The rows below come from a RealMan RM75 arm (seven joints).
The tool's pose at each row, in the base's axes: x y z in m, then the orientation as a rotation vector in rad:
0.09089 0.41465 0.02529 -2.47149 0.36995 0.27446
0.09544 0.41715 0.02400 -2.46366 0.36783 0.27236
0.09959 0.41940 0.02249 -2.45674 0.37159 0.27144
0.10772 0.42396 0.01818 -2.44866 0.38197 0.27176
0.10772 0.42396 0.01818 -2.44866 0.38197 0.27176
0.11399 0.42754 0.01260 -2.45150 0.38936 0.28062
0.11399 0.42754 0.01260 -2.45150 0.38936 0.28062
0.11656 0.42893 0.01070 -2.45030 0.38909 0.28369
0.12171 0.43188 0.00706 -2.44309 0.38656 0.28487
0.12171 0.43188 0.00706 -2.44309 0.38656 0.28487
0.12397 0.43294 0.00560 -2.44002 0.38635 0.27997
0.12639 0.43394 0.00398 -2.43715 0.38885 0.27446
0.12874 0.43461 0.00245 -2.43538 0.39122 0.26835
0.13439 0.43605 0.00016 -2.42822 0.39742 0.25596
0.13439 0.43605 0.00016 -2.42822 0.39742 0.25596
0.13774 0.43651 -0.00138 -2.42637 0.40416 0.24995
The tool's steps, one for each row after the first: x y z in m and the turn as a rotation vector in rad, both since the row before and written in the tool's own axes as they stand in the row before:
0.00414 -0.00270 0.00204 0.00809 -0.00055 -0.00185
0.00388 -0.00223 0.00212 0.00679 0.00029 0.00265
0.00794 -0.00373 0.00534 0.00745 0.00091 0.00778
0.00000 0.00000 0.00000 0.00000 0.00000 0.00000
0.00673 -0.00167 0.00593 -0.00474 -0.00368 0.00746
0.00000 0.00000 0.00000 0.00000 0.00000 0.00000
0.00266 -0.00087 0.00207 0.00057 -0.00244 0.00061
0.00527 -0.00197 0.00411 0.00686 -0.00290 -0.00133
0.00000 0.00000 0.00000 0.00000 0.00000 0.00000
0.00232 -0.00075 0.00155 0.00395 0.00274 -0.00131
0.00253 -0.00066 0.00163 0.00378 0.00393 0.00048
0.00250 -0.00043 0.00137 0.00282 0.00453 0.00020
0.00563 -0.00170 0.00214 0.00910 0.00889 0.00155
0.00000 0.00000 0.00000 0.00000 0.00000 0.00000
0.00346 -0.00061 0.00120 0.00265 0.00565 0.00338

